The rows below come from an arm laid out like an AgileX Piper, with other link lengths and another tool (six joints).
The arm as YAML. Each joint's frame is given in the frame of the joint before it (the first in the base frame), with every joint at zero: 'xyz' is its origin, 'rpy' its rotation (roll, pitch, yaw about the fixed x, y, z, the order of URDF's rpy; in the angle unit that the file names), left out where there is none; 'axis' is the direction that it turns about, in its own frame. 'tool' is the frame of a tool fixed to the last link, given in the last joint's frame.
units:
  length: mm
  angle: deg
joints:
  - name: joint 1
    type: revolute
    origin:
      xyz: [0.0, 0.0, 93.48]
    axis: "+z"
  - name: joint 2
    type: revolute
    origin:
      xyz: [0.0, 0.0, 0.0]
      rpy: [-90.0, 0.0, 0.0]
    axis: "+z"
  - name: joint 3
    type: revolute
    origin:
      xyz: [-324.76, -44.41, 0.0]
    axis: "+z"
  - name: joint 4
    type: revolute
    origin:
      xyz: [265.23, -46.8, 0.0]
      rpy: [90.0, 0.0, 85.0]
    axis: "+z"
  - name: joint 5
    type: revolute
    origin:
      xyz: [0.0, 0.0, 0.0]
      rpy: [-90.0, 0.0, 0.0]
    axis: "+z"
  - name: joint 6
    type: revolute
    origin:
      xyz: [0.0, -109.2, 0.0]
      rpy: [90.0, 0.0, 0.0]
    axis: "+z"
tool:
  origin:
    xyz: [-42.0, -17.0, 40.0]
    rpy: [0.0, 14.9, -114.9]
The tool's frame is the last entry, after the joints.
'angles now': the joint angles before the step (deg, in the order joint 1, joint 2, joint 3, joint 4, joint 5, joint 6). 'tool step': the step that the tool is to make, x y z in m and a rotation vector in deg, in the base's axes. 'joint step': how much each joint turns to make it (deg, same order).
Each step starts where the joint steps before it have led.
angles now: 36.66 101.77 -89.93 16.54 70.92 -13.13
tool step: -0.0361 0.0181 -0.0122 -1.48 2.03 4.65
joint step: 4.68 -1.43 3.93 0.13 0.01 0.01
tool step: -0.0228 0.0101 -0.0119 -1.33 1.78 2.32
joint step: 3.05 -0.44 2.62 0.14 -0.16 0.69
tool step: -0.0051 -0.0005 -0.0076 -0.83 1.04 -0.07
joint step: 0.46 0.00 1.33 0.09 -0.15 0.50
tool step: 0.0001 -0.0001 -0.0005 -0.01 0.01 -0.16
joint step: 0.00 0.00 0.10 -0.01 -0.13 0.14
